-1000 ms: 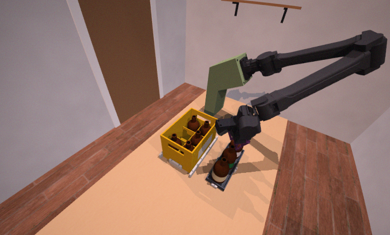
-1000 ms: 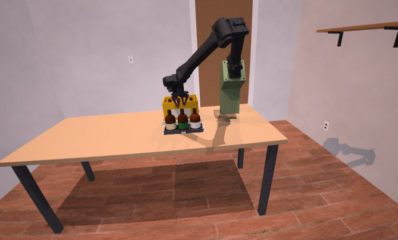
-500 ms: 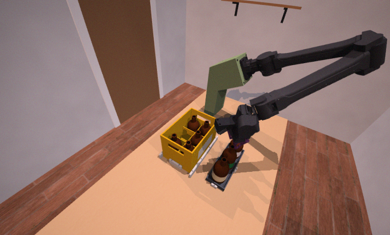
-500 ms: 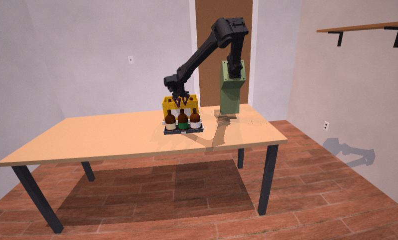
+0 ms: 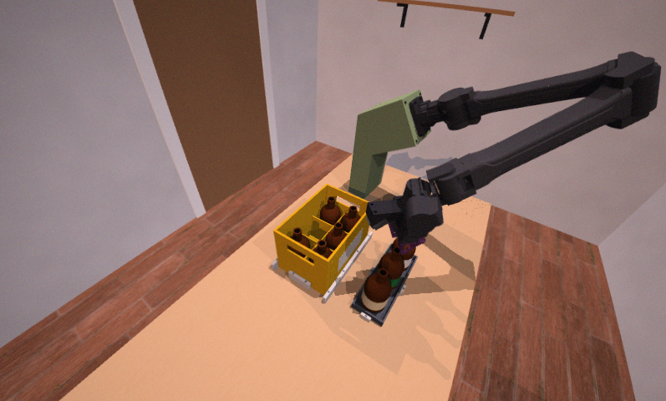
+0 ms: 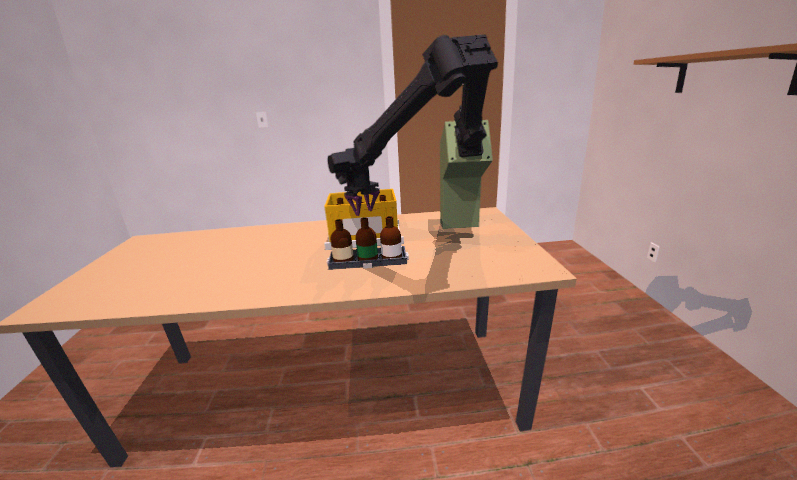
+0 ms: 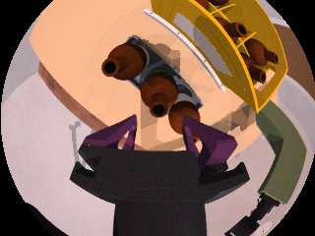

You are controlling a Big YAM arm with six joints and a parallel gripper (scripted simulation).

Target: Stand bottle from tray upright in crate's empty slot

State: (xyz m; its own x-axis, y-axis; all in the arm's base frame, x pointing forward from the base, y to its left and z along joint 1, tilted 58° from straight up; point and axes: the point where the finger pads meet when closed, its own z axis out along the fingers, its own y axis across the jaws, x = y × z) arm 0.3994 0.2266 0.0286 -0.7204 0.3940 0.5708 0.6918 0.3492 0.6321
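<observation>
Now: hand 100 mm above the glass bottle. Round my hand: dark tray (180 mm below); yellow crate (20 mm ahead, 220 mm to the right, 100 mm below).
</observation>
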